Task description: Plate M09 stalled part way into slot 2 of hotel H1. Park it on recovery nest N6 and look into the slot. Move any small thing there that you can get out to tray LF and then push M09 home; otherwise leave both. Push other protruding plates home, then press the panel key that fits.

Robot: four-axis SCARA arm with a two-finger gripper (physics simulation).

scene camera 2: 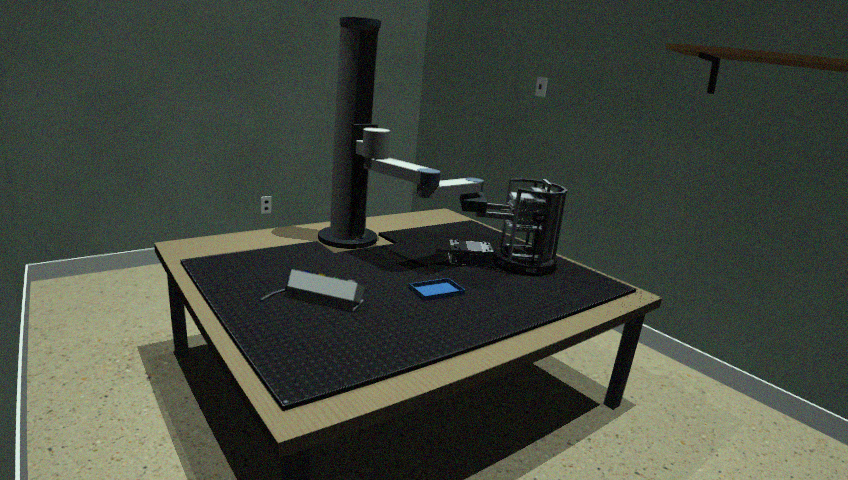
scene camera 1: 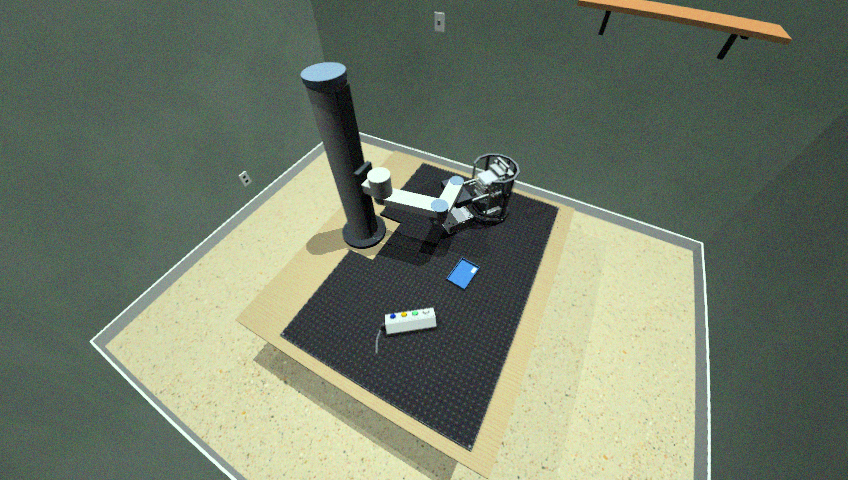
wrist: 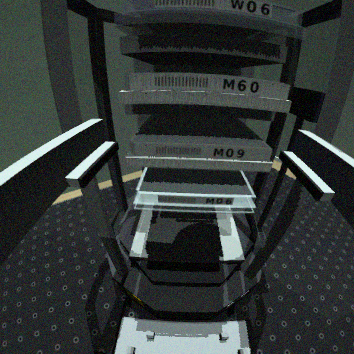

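Where they show: gripper, fingertip midpoint: [scene camera 2: 513, 212] [scene camera 1: 481, 188] [wrist: 200, 135]; arm's base, link origin: [scene camera 2: 347, 238] [scene camera 1: 364, 231].
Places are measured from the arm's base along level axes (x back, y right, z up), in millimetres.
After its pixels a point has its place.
My gripper [scene camera 1: 477, 193] @[x -531, y -414, z 220 mm] [scene camera 2: 507, 211] @[x -531, y -414, z 220 mm] [wrist: 200, 135] @[x -531, y -414, z 220 mm] is open at the front of hotel H1 [scene camera 1: 509, 196] @[x -687, y -411, z 229 mm] [scene camera 2: 558, 226] @[x -679, y -514, z 198 mm] [wrist: 100, 75] @[x -500, y -552, z 259 mm], a dark round cage. In the wrist view, plate M09 [wrist: 228, 152] @[x -534, y -394, z 217 mm] lies level between the two fingers, with a gap on each side. Plates W06 [wrist: 250, 7] @[x -535, y -392, z 287 mm] and M60 [wrist: 240, 86] @[x -534, y -393, z 251 mm] are above it, clear plate M06 [wrist: 218, 201] @[x -534, y -394, z 180 mm] below. No small thing can be made out in the slot; M09 hides its inside. The pale raised nest [scene camera 1: 458, 218] @[x -464, y -278, z 73 mm] [scene camera 2: 471, 245] @[x -440, y -301, z 73 mm] [wrist: 182, 334] @[x -483, y -355, z 73 mm] stands before the hotel. A blue tray [scene camera 1: 461, 273] @[x -614, y 12, z 16 mm] [scene camera 2: 438, 289] @[x -617, y -1, z 15 mm] lies on the mat.
The white key panel [scene camera 1: 410, 322] @[x -531, y 387, z 88 mm] [scene camera 2: 324, 289] @[x -551, y 390, z 63 mm] has blue, yellow, green and white keys and a cable at one end. The dark column [scene camera 1: 342, 154] @[x -48, y 57, z 588 mm] [scene camera 2: 351, 130] @[x -61, y 43, z 467 mm] carries the arm. A dark block [wrist: 306, 104] @[x -655, y -398, z 242 mm] sits at the hotel's right side in the wrist view.
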